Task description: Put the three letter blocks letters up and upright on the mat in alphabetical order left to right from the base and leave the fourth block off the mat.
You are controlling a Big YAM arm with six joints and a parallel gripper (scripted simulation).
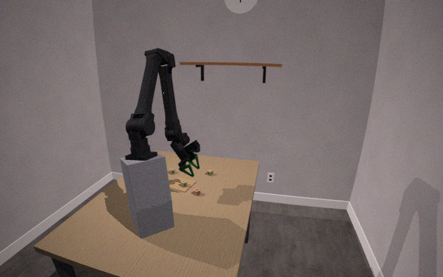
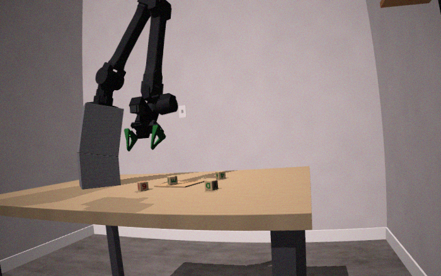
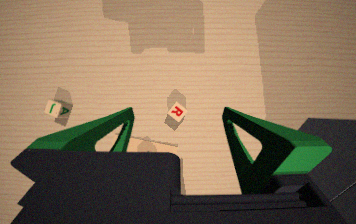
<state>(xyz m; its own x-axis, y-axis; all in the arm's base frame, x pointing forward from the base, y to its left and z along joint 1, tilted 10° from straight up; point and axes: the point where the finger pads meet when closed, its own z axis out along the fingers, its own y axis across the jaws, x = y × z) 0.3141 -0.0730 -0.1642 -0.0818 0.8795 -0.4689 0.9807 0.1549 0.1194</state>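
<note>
My hand is 14 cm to the right of the pale mat, 14 cm above it and 6 cm short of it. The rest, counted from my hand: dark block 27 cm to the left, 16 cm ahead, 13 cm below; green-lettered block 25 cm ahead, 13 cm below, 3 cm to the left.
</note>
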